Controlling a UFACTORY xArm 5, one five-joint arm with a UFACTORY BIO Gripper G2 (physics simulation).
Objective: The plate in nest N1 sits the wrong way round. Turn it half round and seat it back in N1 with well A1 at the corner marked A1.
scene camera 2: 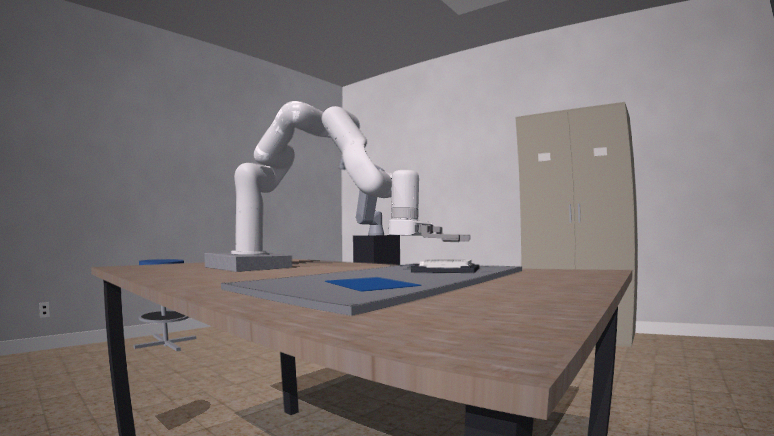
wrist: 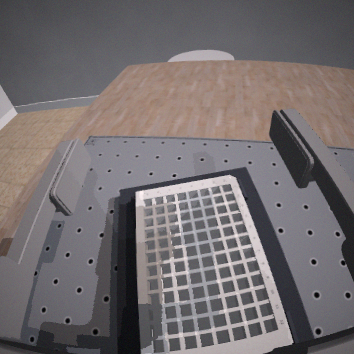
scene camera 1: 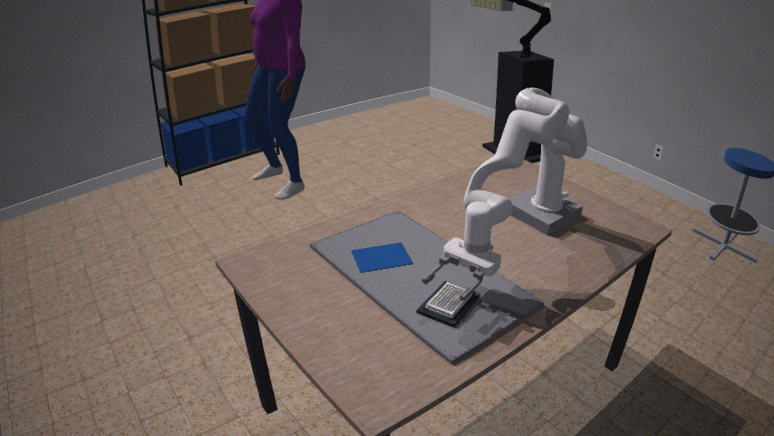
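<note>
The white well plate (scene camera 1: 449,299) (scene camera 2: 445,263) (wrist: 202,250) lies flat in the black nest (scene camera 1: 436,317) (scene camera 2: 444,269) (wrist: 269,250). Small marks run along its rim in the wrist view; I cannot read them, nor make out the A1 mark on the nest. My gripper (scene camera 1: 446,288) (scene camera 2: 460,237) (wrist: 182,164) is open and empty. Its fingers hang above the plate with a clear gap in height, in scene camera 2's view. In the wrist view, one finger is on the left and one on the right, spread wider than the plate. The plate's near end is cut off there.
A grey perforated board (scene camera 1: 389,289) (scene camera 2: 281,289) (wrist: 310,205) bears the nest and a flat blue rectangle (scene camera 1: 381,256) (scene camera 2: 373,283). The board lies on a wooden table (scene camera 1: 335,324) (scene camera 2: 487,335) (wrist: 200,100). A person (scene camera 1: 276,81) stands beyond the table near a shelf rack (scene camera 1: 176,146).
</note>
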